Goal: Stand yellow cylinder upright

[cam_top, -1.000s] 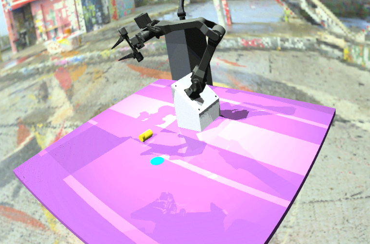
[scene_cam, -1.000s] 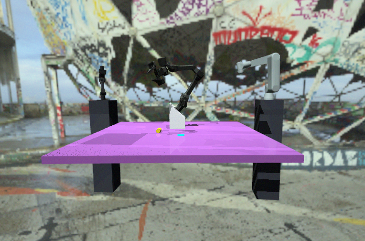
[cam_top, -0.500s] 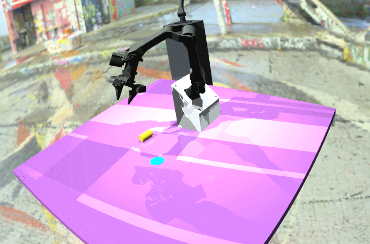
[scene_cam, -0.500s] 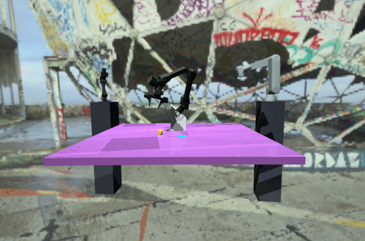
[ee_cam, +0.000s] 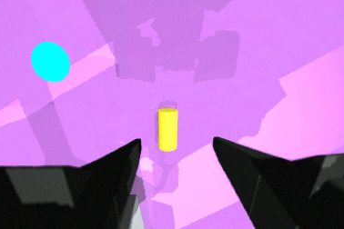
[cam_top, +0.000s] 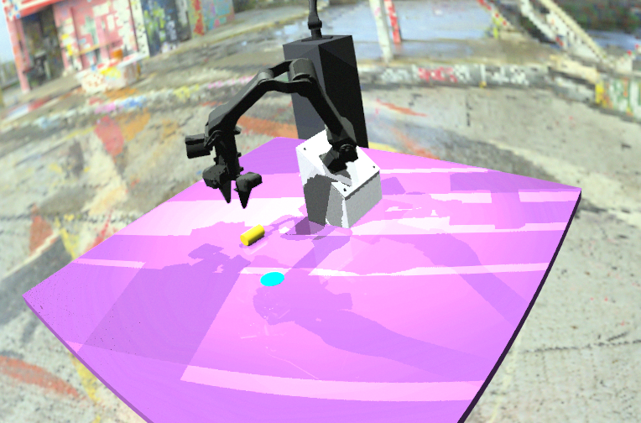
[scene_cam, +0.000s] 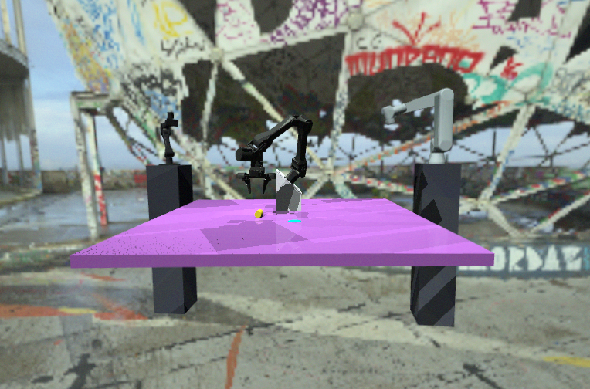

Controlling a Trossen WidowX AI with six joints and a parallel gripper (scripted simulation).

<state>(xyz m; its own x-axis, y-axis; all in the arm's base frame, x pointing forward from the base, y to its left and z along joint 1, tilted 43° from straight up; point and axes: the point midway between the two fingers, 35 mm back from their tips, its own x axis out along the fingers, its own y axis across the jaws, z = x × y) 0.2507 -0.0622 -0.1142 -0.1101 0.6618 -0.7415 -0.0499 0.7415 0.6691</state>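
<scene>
Right now my gripper tip is 10 cm above the yellow cylinder and 3 cm past it. Round my gripper tip: cyan circle: 19 cm to the left, 12 cm below, 7 cm ahead.
</scene>
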